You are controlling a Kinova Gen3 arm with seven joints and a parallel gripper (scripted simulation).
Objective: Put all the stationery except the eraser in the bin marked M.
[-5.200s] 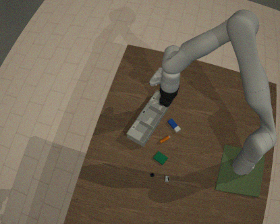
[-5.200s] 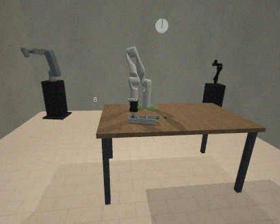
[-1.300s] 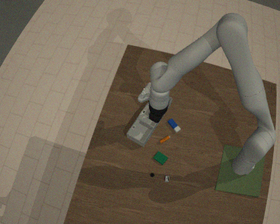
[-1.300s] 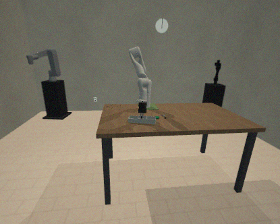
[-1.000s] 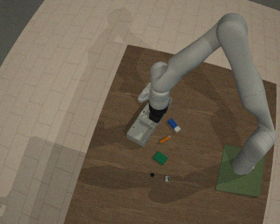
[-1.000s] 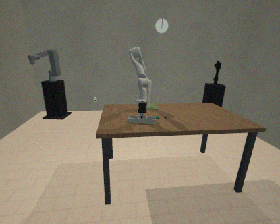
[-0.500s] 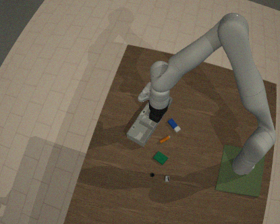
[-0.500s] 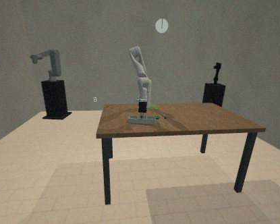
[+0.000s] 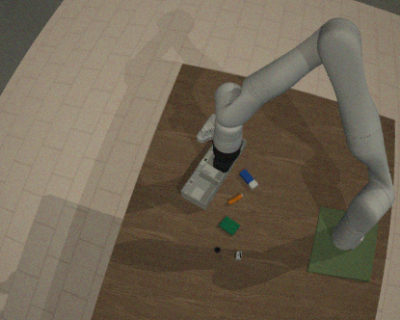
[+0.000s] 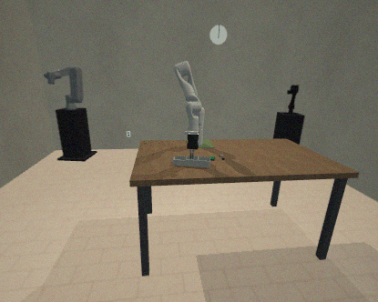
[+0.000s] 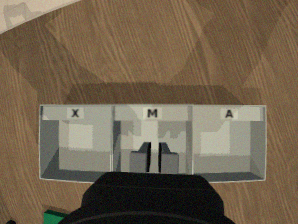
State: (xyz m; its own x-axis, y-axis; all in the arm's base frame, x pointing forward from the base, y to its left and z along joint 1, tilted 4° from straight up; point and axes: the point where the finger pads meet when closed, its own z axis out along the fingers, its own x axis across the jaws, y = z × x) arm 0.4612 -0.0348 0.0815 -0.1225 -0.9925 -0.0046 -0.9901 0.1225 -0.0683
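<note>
Now: hand 1 cm short of the bin and 3 cm above it. Round my hand: orange stick-like thing 9 cm behind, 6 cm to the left, 5 cm below; then white eraser 11 cm behind, 1 cm to the right, 5 cm below; then green notepad 11 cm behind, 15 cm to the left, 5 cm below.
</note>
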